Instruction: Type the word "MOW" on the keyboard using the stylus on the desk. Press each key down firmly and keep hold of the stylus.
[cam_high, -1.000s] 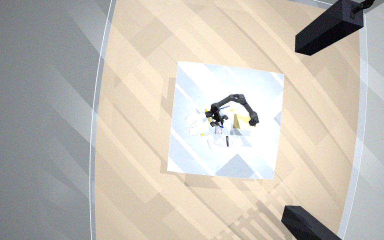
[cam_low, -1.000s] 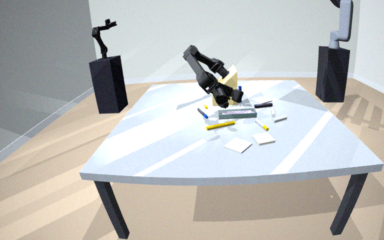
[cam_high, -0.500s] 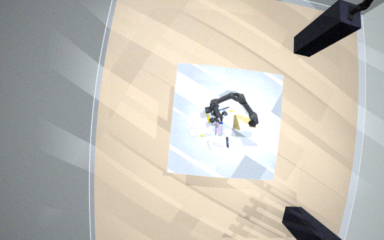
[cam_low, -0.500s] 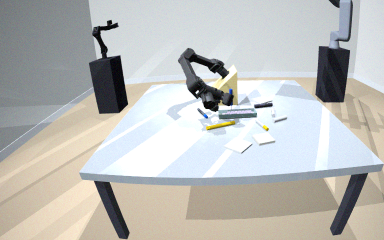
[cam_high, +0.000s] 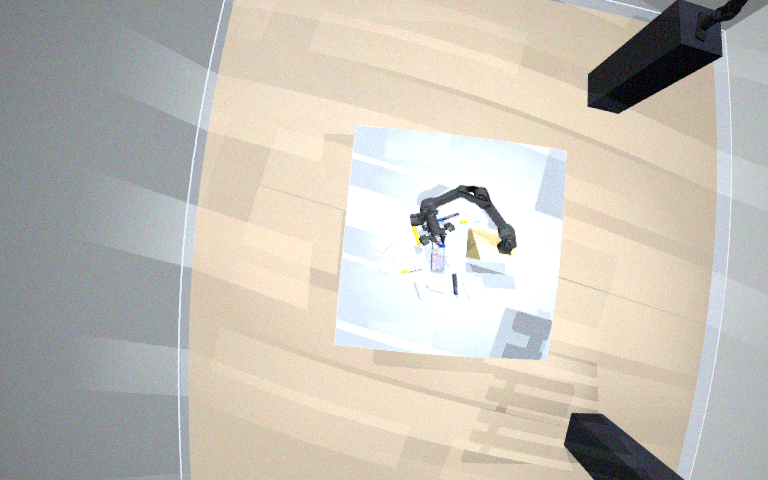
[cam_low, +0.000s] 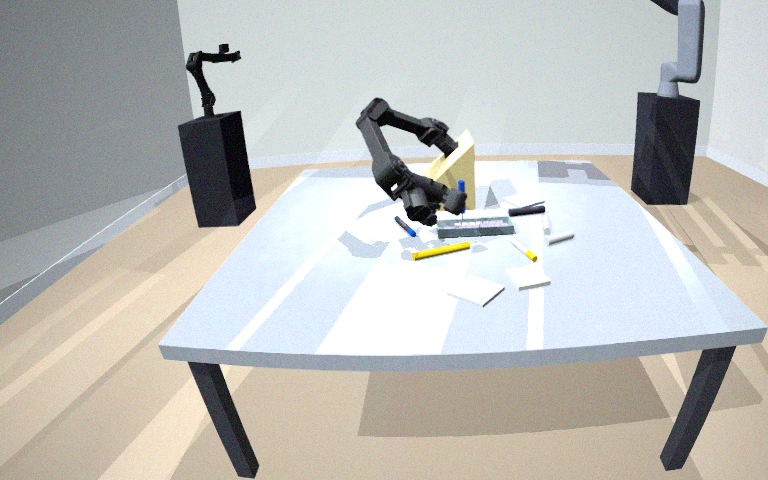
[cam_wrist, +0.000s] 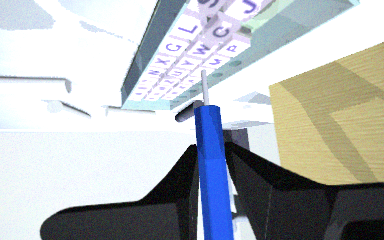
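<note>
Now: the blue stylus 1 cm below my gripper tip. Round my gripper tip: yellow marker (14 cm ahead, 6 cm to the right, 8 cm below); dark grey pen (13 cm behind, 21 cm to the left, 7 cm below); blue-tipped pen (1 cm behind, 16 cm to the right, 8 cm below).
</note>
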